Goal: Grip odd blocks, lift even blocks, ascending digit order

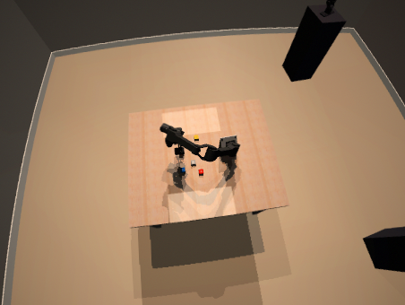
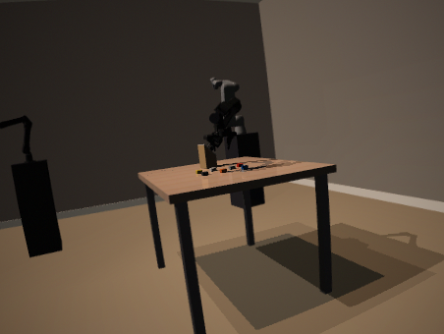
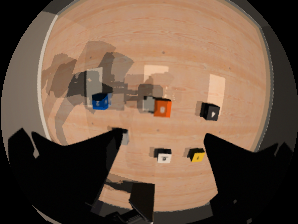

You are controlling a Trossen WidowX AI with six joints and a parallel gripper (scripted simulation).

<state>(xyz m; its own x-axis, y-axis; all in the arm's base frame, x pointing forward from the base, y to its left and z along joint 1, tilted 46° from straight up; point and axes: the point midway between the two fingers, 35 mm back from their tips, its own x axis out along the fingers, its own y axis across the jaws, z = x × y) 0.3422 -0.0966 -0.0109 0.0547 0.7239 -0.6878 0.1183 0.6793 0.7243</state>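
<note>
Now: gripper tip 14 cm past the yellow block, 10 cm to the left of it and 12 cm above it. Round my gripper tip: orange block (12 cm below); grey block (7 cm behind, 9 cm to the left, 12 cm below); black block (2 cm behind, 11 cm to the right, 12 cm below).
</note>
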